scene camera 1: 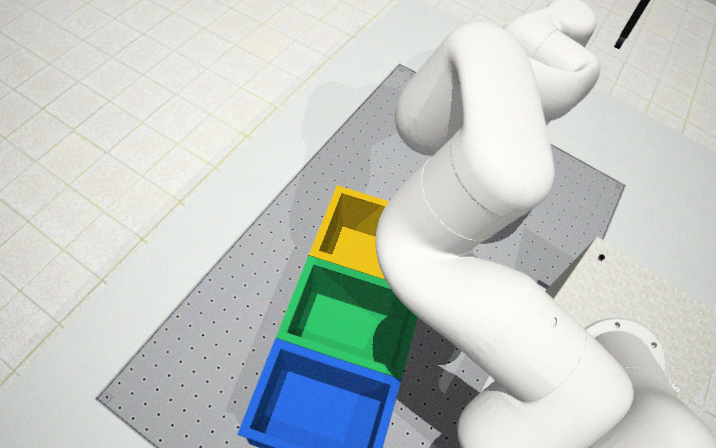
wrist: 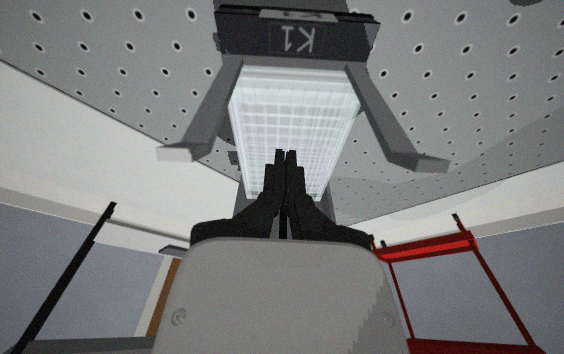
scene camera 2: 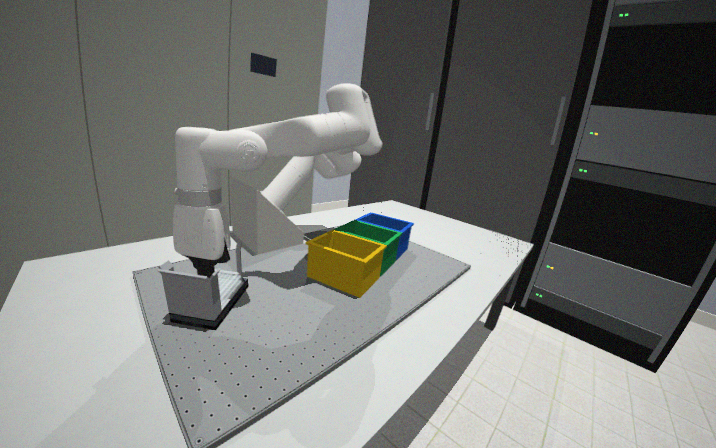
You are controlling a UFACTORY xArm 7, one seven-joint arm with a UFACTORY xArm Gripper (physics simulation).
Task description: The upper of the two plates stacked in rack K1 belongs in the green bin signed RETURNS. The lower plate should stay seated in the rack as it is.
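Where they show: gripper, between the fingertips: (wrist: 283, 161); arm's base, origin of its link: (scene camera 2: 269, 206).
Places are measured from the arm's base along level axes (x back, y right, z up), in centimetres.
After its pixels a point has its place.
Rack K1 (scene camera 2: 191, 295) @[x -34.7, y 35.1, z -3.5 cm] (wrist: 233, 44) @[x -21.8, y 27.7, z -8.4 cm] stands at the left of the perforated board in scene camera 2, with its label facing the wrist camera. Clear ridged plates (scene camera 2: 230, 283) @[x -31.4, y 26.6, z -5.6 cm] (wrist: 295, 117) @[x -27.3, y 27.6, z -6.5 cm] lie in it, between its upright guides. They look like one stack, and I cannot separate upper from lower. My gripper (scene camera 2: 206, 273) @[x -29.3, y 30.7, z -5.4 cm] (wrist: 283, 161) @[x -29.3, y 30.7, z -5.4 cm] is shut with nothing between its fingers. It points down over the plates; whether the tips touch them I cannot tell. The green bin (scene camera 1: 337, 319) @[x -36.9, y -12.4, z -10.0 cm] (scene camera 2: 389, 256) @[x -42.2, y -15.0, z -6.1 cm] is the middle one of three, and its visible floor holds no plate. The RETURNS sign does not show.
The yellow bin (scene camera 1: 351, 247) @[x -41.8, y -0.6, z -10.1 cm] (scene camera 2: 343, 272) @[x -41.9, y 3.4, z -5.4 cm] and the blue bin (scene camera 1: 327, 406) @[x -31.0, y -24.1, z -10.0 cm] (scene camera 2: 404, 243) @[x -38.5, y -28.8, z -6.6 cm] adjoin the green one on either side. The yellow bin is nearer the rack. My arm (scene camera 1: 491, 121) @[x -28.6, y -10.4, z 38.1 cm] (scene camera 2: 311, 132) @[x -35.9, y 10.7, z 25.9 cm] hides the rack in scene camera 1 and overlaps the edges of the yellow and green bins there.
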